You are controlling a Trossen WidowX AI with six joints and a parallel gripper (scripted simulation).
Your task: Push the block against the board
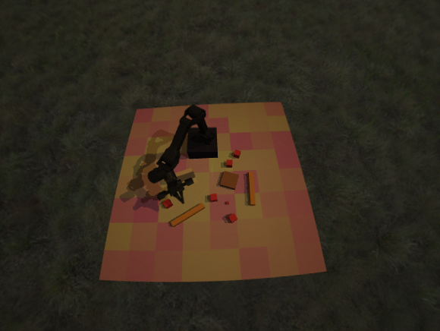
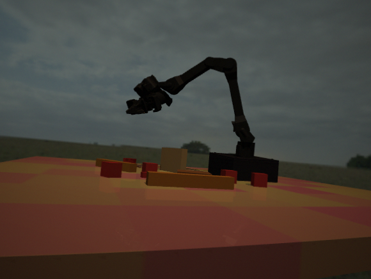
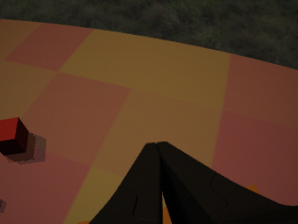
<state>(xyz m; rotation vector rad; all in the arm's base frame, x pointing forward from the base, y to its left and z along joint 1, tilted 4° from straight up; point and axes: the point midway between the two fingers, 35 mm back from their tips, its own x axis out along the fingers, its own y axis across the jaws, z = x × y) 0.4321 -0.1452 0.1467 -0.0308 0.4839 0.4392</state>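
Now: gripper tip 220 mm past the flat tan board, 170 mm above it and 50 mm to the left of it. The rest, counted from my gripper tip: brown square block 250 mm to the left, 200 mm below, 190 mm behind.
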